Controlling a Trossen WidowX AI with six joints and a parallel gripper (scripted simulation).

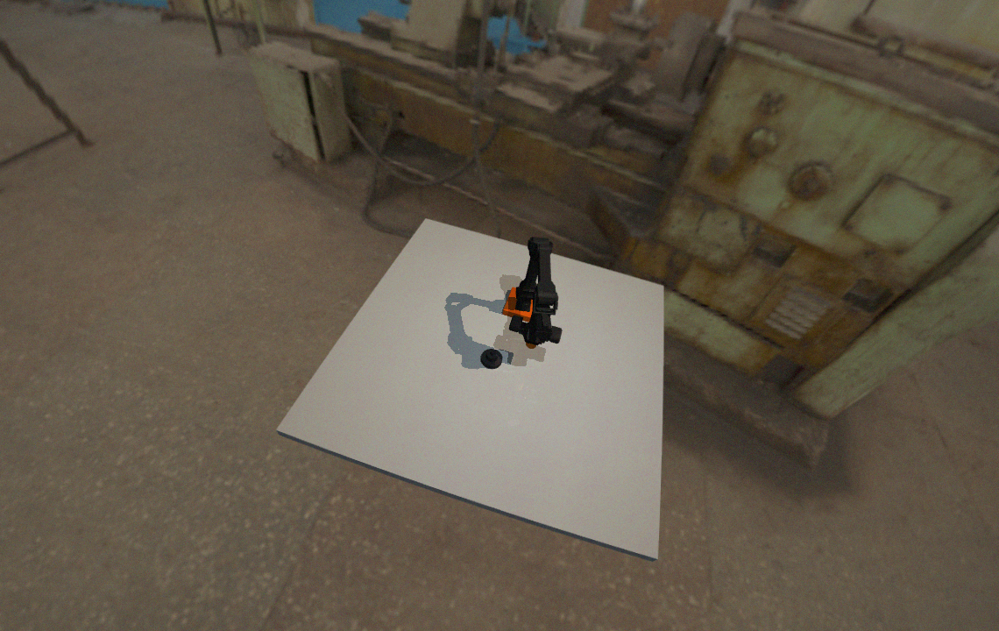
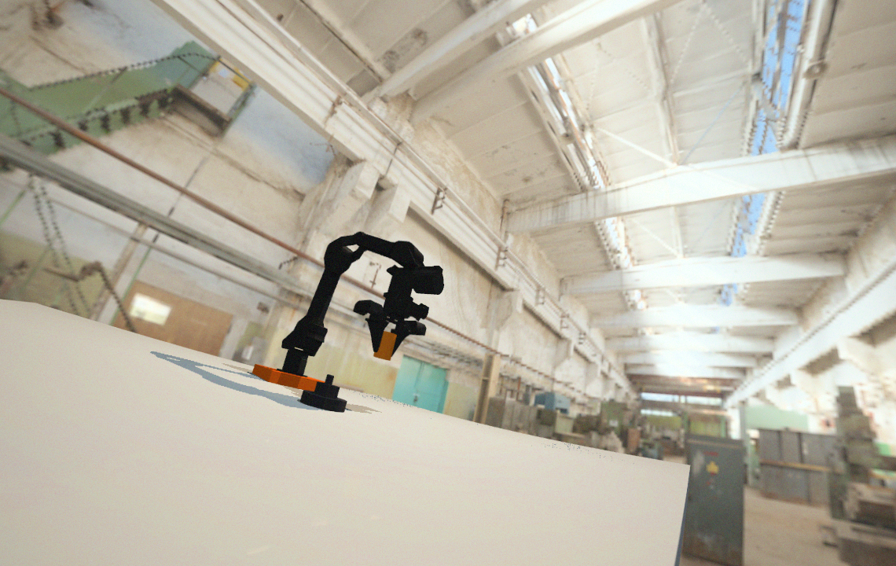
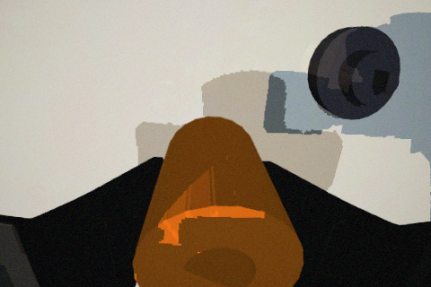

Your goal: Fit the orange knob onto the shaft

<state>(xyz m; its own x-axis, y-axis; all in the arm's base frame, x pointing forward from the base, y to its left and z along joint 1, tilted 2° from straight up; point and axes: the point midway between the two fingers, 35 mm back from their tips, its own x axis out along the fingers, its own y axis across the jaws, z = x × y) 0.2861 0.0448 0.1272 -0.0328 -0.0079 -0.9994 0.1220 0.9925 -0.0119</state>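
Now: the dark round pedestal 14 cm to the right of my gripper tip, 10 cm below it and 2 cm ahead of it. The rest, counted from my gripper tip: orange knob (2 cm above).
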